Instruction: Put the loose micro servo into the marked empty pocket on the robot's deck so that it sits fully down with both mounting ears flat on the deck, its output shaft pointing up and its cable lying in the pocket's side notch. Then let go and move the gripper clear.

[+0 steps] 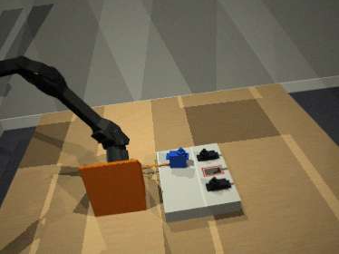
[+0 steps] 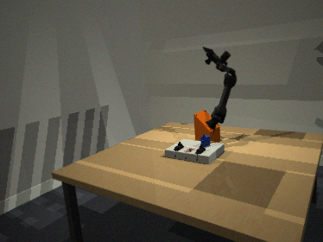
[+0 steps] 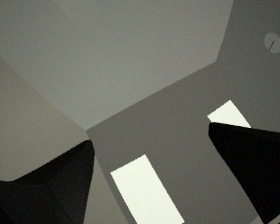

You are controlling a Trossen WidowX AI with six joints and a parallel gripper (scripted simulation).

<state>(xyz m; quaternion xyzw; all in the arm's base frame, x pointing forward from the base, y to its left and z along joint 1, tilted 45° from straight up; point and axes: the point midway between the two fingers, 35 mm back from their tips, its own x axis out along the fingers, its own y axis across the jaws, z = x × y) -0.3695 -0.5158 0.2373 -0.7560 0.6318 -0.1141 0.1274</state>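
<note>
The pale grey deck lies 660 mm below my gripper tip, 580 mm ahead of it and 220 mm to the left of it.
</note>
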